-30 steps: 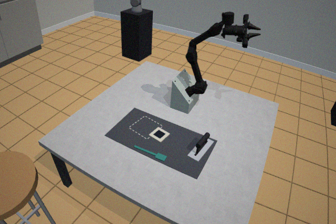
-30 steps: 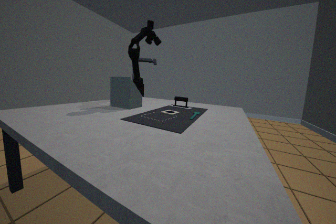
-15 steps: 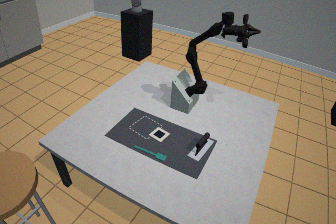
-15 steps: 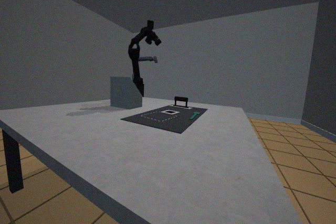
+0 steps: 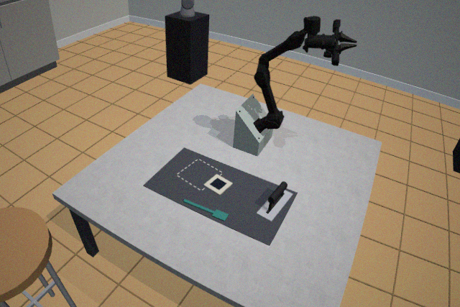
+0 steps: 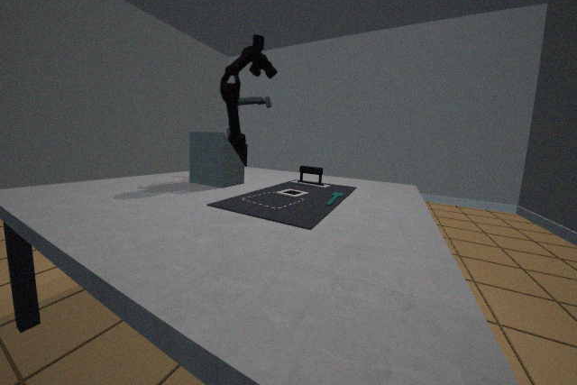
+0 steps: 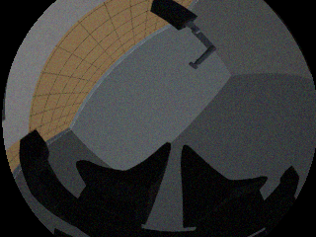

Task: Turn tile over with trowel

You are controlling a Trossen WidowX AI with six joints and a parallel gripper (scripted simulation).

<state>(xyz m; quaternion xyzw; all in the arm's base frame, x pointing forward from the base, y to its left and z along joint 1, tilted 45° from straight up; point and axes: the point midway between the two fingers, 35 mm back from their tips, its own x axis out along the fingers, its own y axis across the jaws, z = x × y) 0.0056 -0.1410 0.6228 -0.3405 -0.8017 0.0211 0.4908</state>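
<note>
The black-handled tool lies 640 mm below my gripper tip, 390 mm ahead of it and 110 mm to the right of it. Round my gripper tip: green flat tool 670 mm below, 570 mm ahead, 330 mm to the right; then tile 670 mm below, 420 mm ahead, 380 mm to the right; then dark mat 690 mm below, 440 mm ahead, 360 mm to the right.
</note>
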